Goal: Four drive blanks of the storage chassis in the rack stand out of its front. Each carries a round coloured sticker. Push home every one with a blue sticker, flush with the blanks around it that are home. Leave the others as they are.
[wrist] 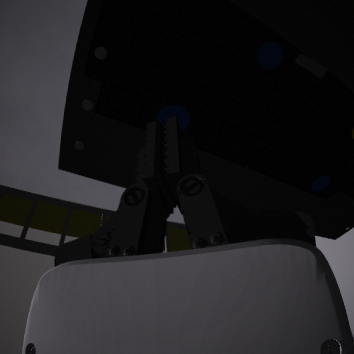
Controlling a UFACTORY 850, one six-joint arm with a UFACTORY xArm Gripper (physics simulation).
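Note:
The dark front of the storage chassis (215,85) fills the upper part of the wrist view, tilted and dimly lit. One blue sticker (173,114) is right at my fingertips, its lower part hidden behind them. A second blue sticker (270,55) is at the upper right, and a third blue sticker (321,183) shows at the lower right, seen obliquely. A yellow sticker (353,133) is cut off by the right edge. My gripper (168,137) is shut and empty, its tips overlapping the first blue sticker. Whether they touch that blank, and how far each blank stands out, is too dark to tell.
A pale rectangular label (311,66) is near the upper right sticker. Several light round spots, one at the top (100,53), run down the chassis's left side. A dark frame with yellow panels (48,216) stands behind at the lower left. The pale gripper housing (185,300) covers the bottom.

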